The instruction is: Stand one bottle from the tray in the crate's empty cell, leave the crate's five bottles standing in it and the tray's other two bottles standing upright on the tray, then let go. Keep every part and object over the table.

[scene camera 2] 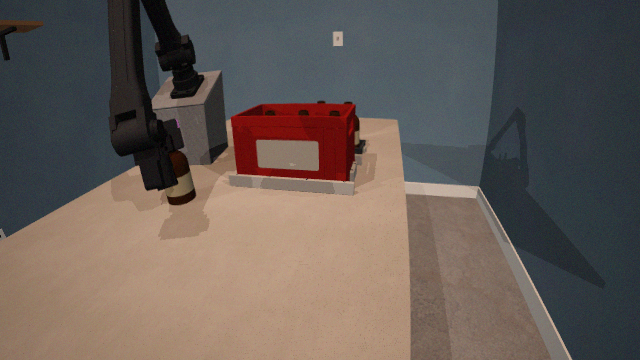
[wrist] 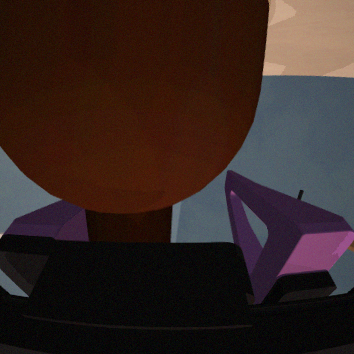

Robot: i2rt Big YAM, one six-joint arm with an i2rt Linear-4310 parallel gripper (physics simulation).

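Places are measured from the arm's base along level axes (x ahead, y left, z up), in millimetres.
Where they show: arm's base, link origin: [scene camera 2: 188,88].
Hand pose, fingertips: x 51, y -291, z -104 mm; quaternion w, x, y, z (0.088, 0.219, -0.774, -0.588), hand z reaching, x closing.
Each offset is from my fingertips to the top centre of the thing. "spot": to the spot under its first point.
A brown bottle with a cream label @[46 mm ahead, 44 mm right, 23 mm up] [scene camera 2: 181,186] [wrist: 130,100] stands about upright on the table, left of the red crate. My gripper [scene camera 2: 175,136] [wrist: 178,178] is open around its neck, with a purple finger on either side and a gap beside the right finger in the wrist view. The red crate @[327 mm ahead, 106 mm left, 40 mm up] [scene camera 2: 336,150] stands on a light grey base; three dark bottle tops show inside it. Its empty cell and other bottles cannot be made out. Behind it two more bottle tops @[spot: 385 mm ahead, 324 mm left, 20 mm up] [scene camera 2: 321,103] [scene camera 2: 348,104] show, one above a bottle body by the dark tray @[spot: 506 mm ahead, 249 mm left, 109 mm down] [scene camera 2: 361,148].
The grey pedestal [scene camera 2: 215,115] carrying the arm's base stands behind the bottle, left of the crate. The table's right edge [scene camera 2: 406,225] runs past the crate, with the floor beyond. A light grey rim @[spot: 320 mm ahead, 1 mm left, 118 mm down] [scene camera 2: 292,184] lies along the crate's front foot.
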